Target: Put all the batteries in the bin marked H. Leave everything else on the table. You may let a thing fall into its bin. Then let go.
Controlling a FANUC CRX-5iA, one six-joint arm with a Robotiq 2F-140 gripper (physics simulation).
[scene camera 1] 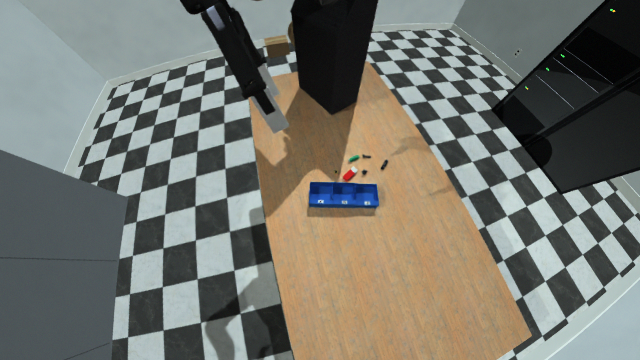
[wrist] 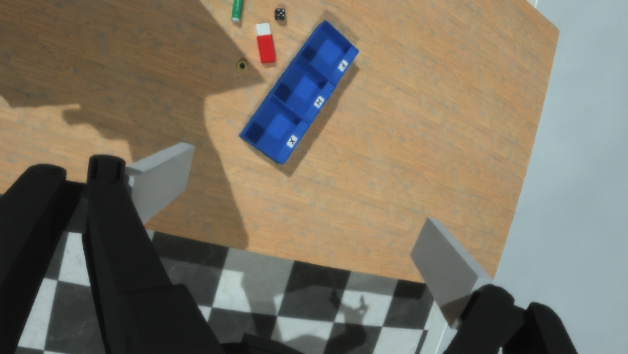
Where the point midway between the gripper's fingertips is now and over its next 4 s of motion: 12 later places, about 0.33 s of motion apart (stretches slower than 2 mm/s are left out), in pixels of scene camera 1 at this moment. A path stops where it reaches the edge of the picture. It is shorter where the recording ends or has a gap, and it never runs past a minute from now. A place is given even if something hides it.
The gripper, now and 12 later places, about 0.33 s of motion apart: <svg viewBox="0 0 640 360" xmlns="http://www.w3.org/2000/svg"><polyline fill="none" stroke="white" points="277,109 277,109 280,120 283,130 287,144 288,147 290,155 288,154 290,155 286,140 286,140 286,139 285,139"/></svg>
